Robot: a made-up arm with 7 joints.
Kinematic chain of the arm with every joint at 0, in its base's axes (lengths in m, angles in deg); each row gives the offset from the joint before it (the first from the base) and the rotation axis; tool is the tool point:
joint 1: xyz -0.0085 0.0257 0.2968 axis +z
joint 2: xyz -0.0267 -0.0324 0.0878 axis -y
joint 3: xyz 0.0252 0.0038 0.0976 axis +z
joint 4: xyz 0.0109 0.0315 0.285 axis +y
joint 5: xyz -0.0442 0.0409 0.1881 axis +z
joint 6: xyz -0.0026 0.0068 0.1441 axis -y
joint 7: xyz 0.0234 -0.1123 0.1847 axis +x
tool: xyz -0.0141 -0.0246 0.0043
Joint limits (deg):
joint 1: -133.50..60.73
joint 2: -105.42..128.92
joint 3: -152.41..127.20
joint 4: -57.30..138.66
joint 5: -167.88..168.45
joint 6: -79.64..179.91
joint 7: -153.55..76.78
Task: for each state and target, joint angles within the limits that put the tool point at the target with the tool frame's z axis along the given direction. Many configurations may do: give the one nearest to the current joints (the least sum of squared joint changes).
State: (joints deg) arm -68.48 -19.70 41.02 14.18 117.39 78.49 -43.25
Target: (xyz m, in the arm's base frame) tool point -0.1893 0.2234 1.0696 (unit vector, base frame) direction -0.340 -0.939 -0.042
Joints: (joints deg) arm -54.57 25.62 50.79 -25.01 121.00 102.08 -55.03
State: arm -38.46 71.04 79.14 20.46 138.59 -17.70 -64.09
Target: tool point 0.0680 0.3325 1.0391 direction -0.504 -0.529 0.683
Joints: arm -29.74 48.30 28.40 68.74 139.10 28.84 -75.45
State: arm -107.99 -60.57 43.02 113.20 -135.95 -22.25 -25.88
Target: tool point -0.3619 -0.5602 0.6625 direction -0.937 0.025 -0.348
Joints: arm -133.50 -27.86 15.24 97.12 -135.98 -51.35 -35.83
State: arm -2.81 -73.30 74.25 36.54 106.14 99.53 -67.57
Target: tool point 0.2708 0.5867 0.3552 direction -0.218 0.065 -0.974
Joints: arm 30.96 -94.10 91.05 35.19 138.89 88.66 -39.06
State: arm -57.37 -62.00 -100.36 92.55 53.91 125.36 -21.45
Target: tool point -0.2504 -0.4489 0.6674 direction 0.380 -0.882 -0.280
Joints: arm -93.39 -72.47 -101.03 82.34 20.62 125.39 -43.30
